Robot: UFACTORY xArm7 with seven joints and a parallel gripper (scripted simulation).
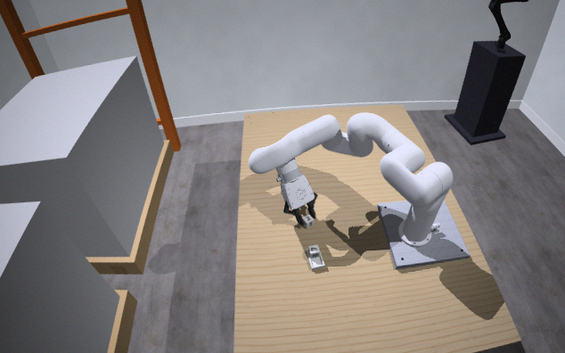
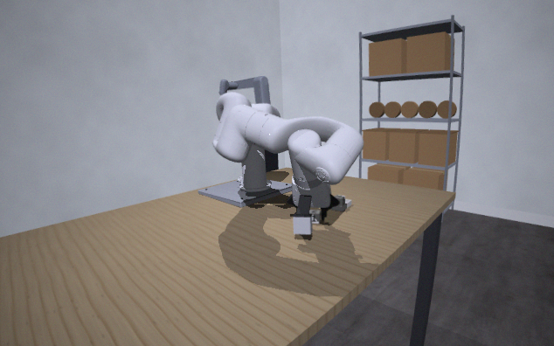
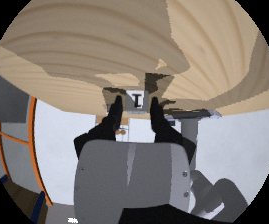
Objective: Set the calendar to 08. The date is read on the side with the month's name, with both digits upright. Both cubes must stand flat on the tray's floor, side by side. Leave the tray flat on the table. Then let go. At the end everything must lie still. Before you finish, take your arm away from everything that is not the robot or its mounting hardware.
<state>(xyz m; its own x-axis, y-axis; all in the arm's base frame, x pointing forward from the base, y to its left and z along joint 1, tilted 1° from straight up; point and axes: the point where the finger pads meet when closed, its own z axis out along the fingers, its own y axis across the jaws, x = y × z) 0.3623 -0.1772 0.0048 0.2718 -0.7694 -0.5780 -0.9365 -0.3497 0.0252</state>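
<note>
The white digit cube lies 10 mm to the left of my hand and 20 mm below it. The rest, counted from my hand: white tray: 10 mm ahead, 170 mm to the left, 20 mm below.
</note>
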